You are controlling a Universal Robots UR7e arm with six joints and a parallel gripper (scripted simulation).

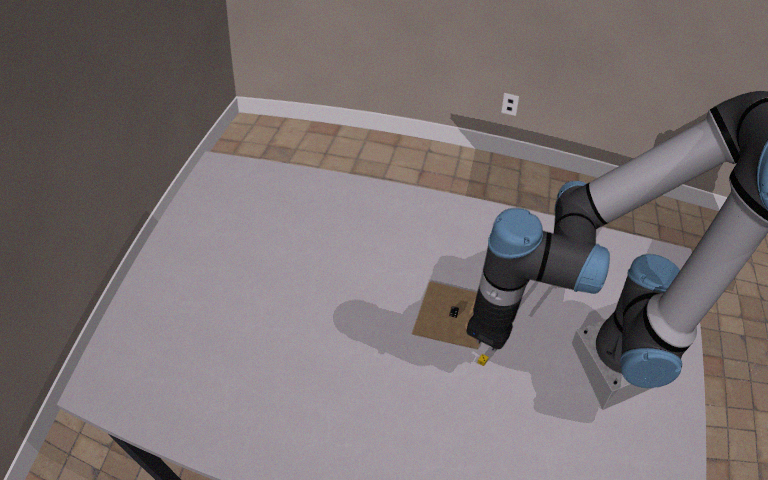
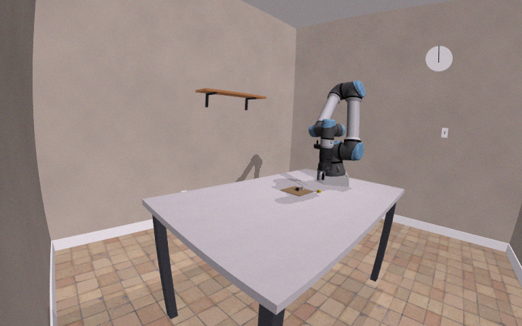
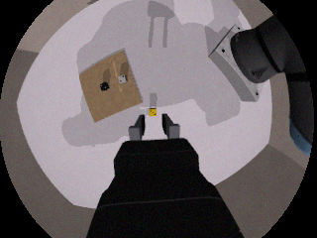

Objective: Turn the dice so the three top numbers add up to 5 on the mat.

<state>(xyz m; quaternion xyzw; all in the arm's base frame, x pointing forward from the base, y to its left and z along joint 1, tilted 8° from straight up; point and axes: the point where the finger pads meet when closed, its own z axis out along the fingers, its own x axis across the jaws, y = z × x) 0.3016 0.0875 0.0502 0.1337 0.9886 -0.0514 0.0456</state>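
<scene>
Right now my hand is 90 mm above the yellow die. The rest, counted from my hand: mat: 100 mm to the right, 90 mm below, 90 mm ahead; black die: 100 mm to the right, 90 mm ahead, 80 mm below; white die: 90 mm to the right, 80 mm below, 40 mm ahead.
</scene>
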